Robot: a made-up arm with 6 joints.
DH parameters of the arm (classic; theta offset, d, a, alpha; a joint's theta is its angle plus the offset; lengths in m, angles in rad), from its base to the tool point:
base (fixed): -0.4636 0 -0.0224 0
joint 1: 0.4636 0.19 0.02 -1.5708
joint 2: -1.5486 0 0.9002 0
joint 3: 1.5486 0.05 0 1.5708
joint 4: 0 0.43 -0.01 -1.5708
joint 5: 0 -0.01 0.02 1.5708
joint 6: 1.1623 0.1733 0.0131 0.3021
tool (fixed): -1.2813 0.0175 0 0
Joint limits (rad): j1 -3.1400..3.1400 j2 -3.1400..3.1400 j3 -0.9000..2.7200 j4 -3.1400..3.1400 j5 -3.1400..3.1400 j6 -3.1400..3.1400
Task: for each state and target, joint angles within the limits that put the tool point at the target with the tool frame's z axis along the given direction. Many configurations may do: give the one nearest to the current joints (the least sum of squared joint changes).
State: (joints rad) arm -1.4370 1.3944 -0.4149 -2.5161 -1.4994 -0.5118
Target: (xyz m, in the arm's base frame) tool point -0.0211 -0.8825 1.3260 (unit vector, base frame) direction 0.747 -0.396 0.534
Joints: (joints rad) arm -1.8009 0.7865 -0.5219 -1.9762 -1.0876 -0.6543
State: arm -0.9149 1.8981 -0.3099 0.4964 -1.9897 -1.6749
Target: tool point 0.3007 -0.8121 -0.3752 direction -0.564 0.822 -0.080
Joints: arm -1.1866 2.3724 -0.8818 0.4374 -2.8194 -2.0170
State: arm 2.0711 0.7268 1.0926 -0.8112 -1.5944 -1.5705
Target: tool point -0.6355 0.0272 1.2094 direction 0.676 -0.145 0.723
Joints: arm 2.9477 0.2629 1.3418 -0.4162 -2.2817 -1.5834
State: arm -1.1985 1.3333 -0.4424 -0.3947 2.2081 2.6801
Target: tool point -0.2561 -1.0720 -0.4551 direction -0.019 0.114 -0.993
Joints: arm -1.7798 2.1755 -0.7010 -0.2620 1.9942 2.7541
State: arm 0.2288 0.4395 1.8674 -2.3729 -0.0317 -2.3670
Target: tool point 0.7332 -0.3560 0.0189 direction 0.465 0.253 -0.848
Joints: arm -0.5593 1.0280 2.1050 -1.4837 -0.2996 -1.9416
